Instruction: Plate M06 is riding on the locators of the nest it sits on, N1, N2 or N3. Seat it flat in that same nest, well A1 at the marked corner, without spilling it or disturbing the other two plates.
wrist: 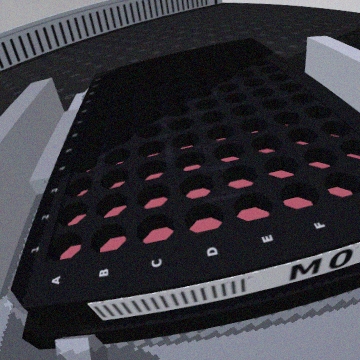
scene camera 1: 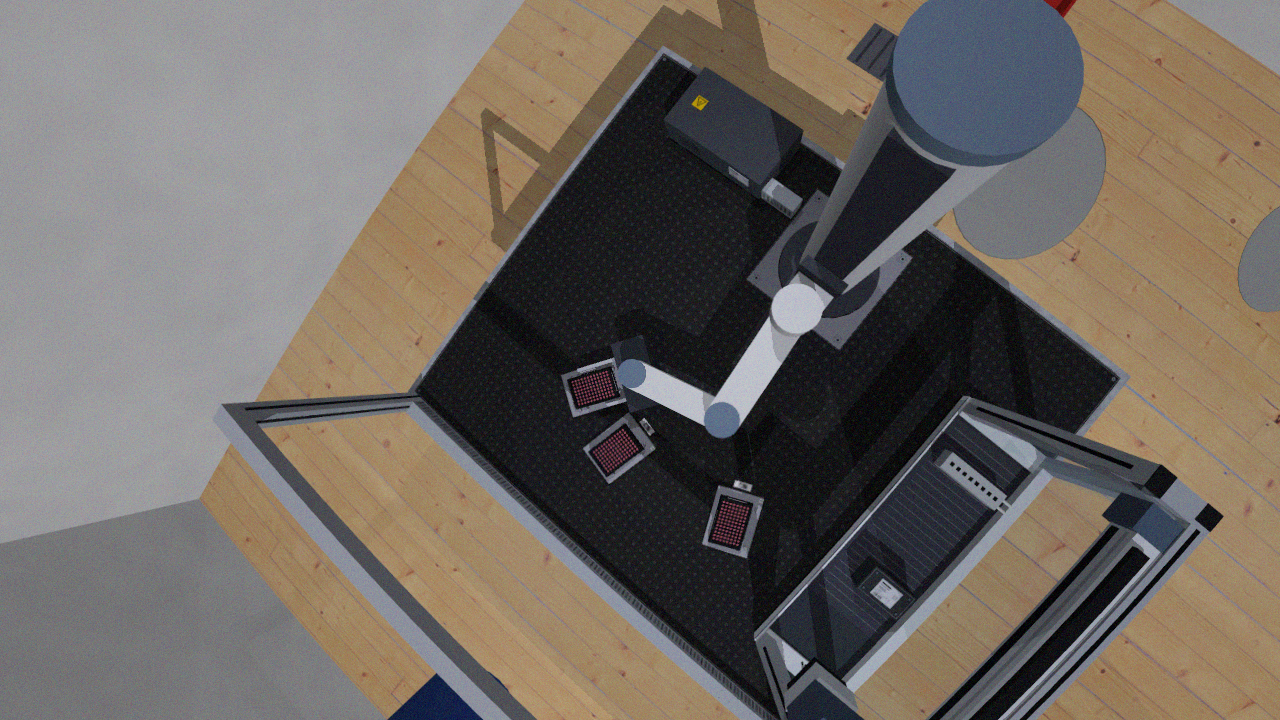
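Plate M06 (wrist: 150, 272), black with pink-filled wells, spans the wrist view, with row 1 and wells A to F nearest and its barcode label in front. It stands raised over the pale nest surface (wrist: 280, 332), with a pale locator block (wrist: 72, 346) under its A1 corner; its far end is dark, so its exact tilt is unclear. My gripper (wrist: 184, 75) has one pale finger along each side of it, appearing shut on it. In the scene view the arm's end is by the upper-left plate (scene camera 1: 593, 387); the fingertips are hidden there.
The second plate (scene camera 1: 617, 449) sits in a nest just below, close to the first; the third plate (scene camera 1: 733, 522) is farther right. Nest labels are too small to read. A dark control box (scene camera 1: 733, 125) stands at the back, and a framed tray (scene camera 1: 930, 510) at the right.
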